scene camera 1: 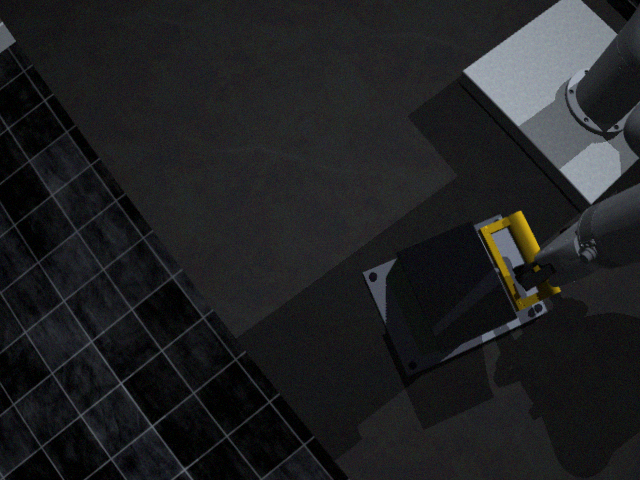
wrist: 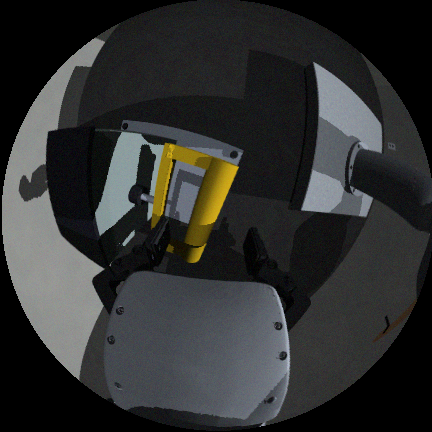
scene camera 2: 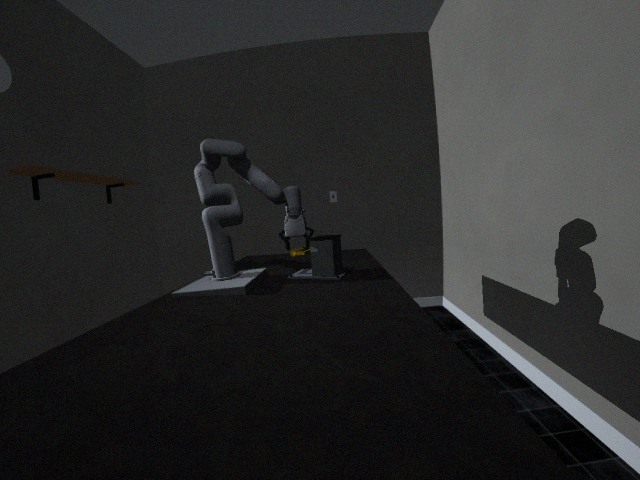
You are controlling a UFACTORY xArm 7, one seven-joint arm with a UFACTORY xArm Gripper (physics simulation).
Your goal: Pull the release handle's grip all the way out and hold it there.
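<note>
The release handle's yellow grip (scene camera 1: 526, 232) (scene camera 2: 298, 253) (wrist: 212, 195) is a thick round bar on a rectangular loop. It stands out from the front of a dark box-shaped housing (scene camera 1: 444, 273) (scene camera 2: 324, 259) (wrist: 70, 175). A thin metal rod (wrist: 147, 198) runs from the loop to a dark round collar on the pale front face. My gripper (scene camera 1: 535, 273) (scene camera 2: 298, 248) (wrist: 207, 232) is open and empty, near one end of the bar. In the wrist view one finger overlaps the loop's inner side and the other is beyond the bar's outer side. Whether either touches the grip is unclear.
The housing stands on a grey base plate (scene camera 1: 378, 290) (scene camera 2: 301, 274) (wrist: 200, 140) with bolt holes. The arm's pale mounting block (scene camera 1: 537, 67) (scene camera 2: 217, 285) (wrist: 335, 107) is near the handle side. A wooden shelf (scene camera 2: 72, 176) is on the wall. Dark tiled floor (scene camera 1: 103, 310) lies beyond the table edge.
</note>
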